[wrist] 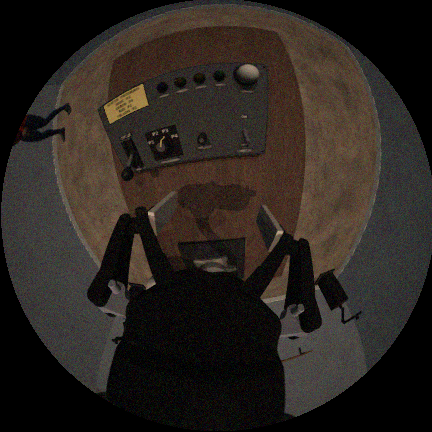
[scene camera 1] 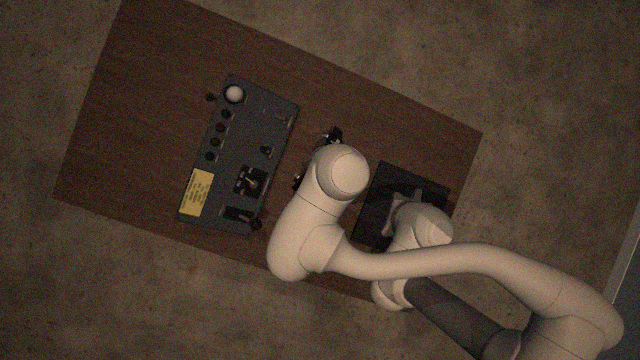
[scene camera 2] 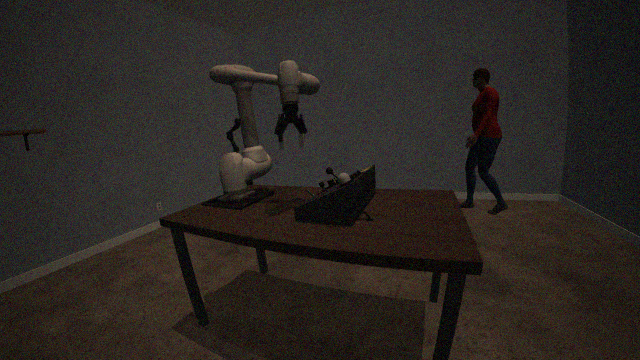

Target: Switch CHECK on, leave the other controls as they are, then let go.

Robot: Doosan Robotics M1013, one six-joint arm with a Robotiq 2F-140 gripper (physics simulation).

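Frame: origin at the arm's base, x up, y back, z right, level; metres.
Where they show: gripper, fingertip midpoint: (wrist: pixel 217 206) (scene camera 2: pixel 292 148); arm's base at its link origin: (wrist: pixel 212 267) (scene camera 1: pixel 406 219) (scene camera 2: pixel 236 196).
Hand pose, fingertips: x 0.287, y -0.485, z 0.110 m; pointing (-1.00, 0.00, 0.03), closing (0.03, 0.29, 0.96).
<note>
Things, the pixels of their top centre, and the offset from my fingertips. "spot": a spot on its surface instead. Level surfaces: height alone.
- small toggle lever at its top centre: (wrist: pixel 247 135) (scene camera 1: pixel 280 117) dx -0.174, dy -0.116, dz +0.094 m
- small dark switch at its top centre: (wrist: pixel 200 135) (scene camera 1: pixel 264 150) dx -0.166, dy -0.132, dz -0.025 m
- square selector at its top centre: (wrist: pixel 158 144) (scene camera 1: pixel 252 184) dx -0.173, dy -0.137, dz -0.145 m
- slotted lever with a ball knob, top centre: (scene camera 1: pixel 256 225) (wrist: pixel 122 175) dx -0.137, dy -0.085, dz -0.268 m
- white dome at a spot on its surface: (wrist: pixel 247 74) (scene camera 1: pixel 239 97) spot: dx -0.105, dy -0.257, dz +0.104 m
- yellow label at a spot on its surface: (scene camera 1: pixel 196 192) (wrist: pixel 123 103) spot: dx -0.147, dy -0.299, dz -0.221 m
- table at its surface level: dx -0.303 m
The dark control panel (scene camera 1: pixel 250 120) (scene camera 2: pixel 345 200) (wrist: pixel 225 110) stands sloped on the table. A small toggle lever (scene camera 1: pixel 282 118) (wrist: pixel 245 136) sits near its edge, a small dark switch (scene camera 1: pixel 266 150) (wrist: pixel 202 139) beside it, then a square selector (scene camera 1: pixel 250 181) (wrist: pixel 162 144) and a slotted lever with a ball knob (scene camera 1: pixel 255 223) (wrist: pixel 128 173). The small labels are unreadable, so I cannot tell which is CHECK or how it is set. My gripper (scene camera 2: pixel 291 144) (wrist: pixel 217 206) is open and empty, high above the table, on the arm-base side of the panel, touching nothing. The arm hides most of it in scene camera 1.
A white dome (scene camera 1: pixel 234 93) (scene camera 2: pixel 343 177) (wrist: pixel 247 74) and several dark round lamps line the panel's far side, beside a yellow label (scene camera 1: pixel 196 192) (wrist: pixel 126 103). The arm's black base plate (scene camera 1: pixel 370 215) is on the table (scene camera 1: pixel 125 100) (scene camera 2: pixel 415 220). A person in red (scene camera 2: pixel 486 120) stands beyond the table.
</note>
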